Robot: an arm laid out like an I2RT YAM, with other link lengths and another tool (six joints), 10 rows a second.
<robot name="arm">
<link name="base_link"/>
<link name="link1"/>
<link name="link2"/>
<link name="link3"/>
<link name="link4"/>
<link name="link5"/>
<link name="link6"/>
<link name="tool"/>
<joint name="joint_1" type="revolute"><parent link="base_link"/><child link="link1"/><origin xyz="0 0 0.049"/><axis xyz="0 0 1"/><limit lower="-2.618" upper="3.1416"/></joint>
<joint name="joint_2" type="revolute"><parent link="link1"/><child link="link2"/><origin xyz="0.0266 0.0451 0.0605"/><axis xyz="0 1 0"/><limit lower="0" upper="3.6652"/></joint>
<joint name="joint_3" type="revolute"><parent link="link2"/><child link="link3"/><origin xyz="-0.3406 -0.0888 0"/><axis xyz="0 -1 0"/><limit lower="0" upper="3.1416"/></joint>
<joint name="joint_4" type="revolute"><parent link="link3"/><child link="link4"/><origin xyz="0.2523 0.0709 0.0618"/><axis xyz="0 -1 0"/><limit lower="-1.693" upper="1.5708"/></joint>
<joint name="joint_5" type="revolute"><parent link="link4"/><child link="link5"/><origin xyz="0.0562 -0.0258 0.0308"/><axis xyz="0 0 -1"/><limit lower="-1.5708" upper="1.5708"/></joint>
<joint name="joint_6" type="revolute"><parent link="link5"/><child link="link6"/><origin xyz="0.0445 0 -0.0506"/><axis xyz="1 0 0"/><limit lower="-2.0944" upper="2.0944"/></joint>
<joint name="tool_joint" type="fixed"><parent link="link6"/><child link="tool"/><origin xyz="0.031 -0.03 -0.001" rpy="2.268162 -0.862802 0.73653"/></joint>
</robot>
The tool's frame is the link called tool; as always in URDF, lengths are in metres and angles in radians.
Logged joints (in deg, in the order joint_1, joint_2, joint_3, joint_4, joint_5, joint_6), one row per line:
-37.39 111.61 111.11 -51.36 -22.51 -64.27
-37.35 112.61 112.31 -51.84 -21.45 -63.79
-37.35 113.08 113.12 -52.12 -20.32 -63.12
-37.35 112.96 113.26 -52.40 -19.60 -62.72
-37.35 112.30 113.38 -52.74 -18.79 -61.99
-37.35 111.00 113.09 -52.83 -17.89 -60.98
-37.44 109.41 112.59 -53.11 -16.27 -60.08
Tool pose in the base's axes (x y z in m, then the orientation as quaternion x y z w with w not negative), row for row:
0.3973 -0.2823 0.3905 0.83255 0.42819 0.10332 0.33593
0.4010 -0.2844 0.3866 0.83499 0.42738 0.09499 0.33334
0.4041 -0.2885 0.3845 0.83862 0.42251 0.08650 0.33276
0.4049 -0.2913 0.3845 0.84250 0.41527 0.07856 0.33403
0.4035 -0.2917 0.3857 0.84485 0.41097 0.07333 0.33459
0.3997 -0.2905 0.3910 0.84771 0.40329 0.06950 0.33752
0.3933 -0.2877 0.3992 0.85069 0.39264 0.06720 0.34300
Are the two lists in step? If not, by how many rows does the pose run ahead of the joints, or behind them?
The pose runs 1 row behind the joints: the pose in row i belongs to the joints in row i - 1.
